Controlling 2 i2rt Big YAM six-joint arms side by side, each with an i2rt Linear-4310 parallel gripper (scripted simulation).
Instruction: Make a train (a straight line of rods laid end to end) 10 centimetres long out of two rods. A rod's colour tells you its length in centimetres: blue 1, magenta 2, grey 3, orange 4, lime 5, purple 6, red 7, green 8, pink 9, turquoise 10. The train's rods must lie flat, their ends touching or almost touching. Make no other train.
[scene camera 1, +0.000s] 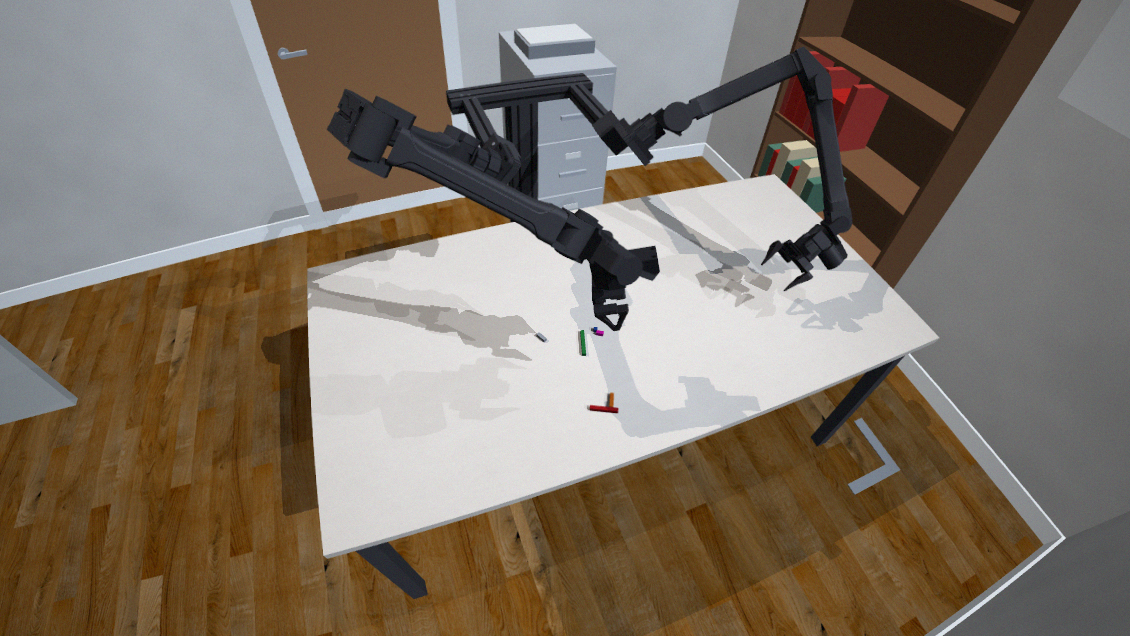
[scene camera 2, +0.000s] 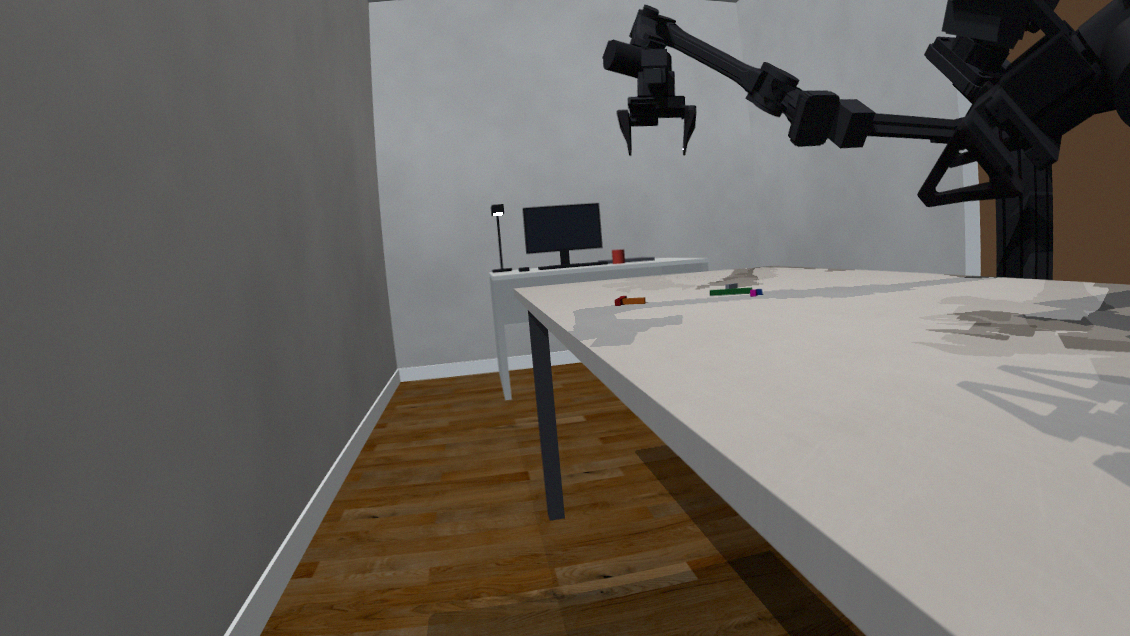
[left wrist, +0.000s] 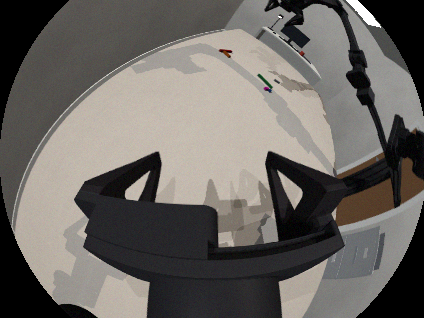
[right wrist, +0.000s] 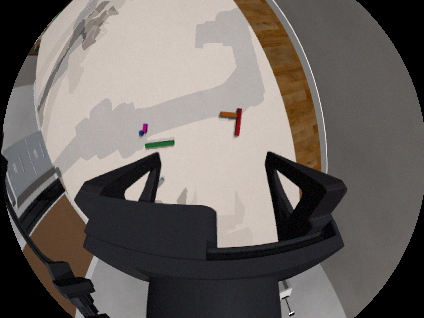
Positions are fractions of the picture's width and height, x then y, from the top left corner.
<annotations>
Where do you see my left gripper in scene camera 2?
0.83, 0.28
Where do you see my left gripper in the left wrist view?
0.50, 0.50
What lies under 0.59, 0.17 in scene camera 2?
My right gripper.
</annotations>
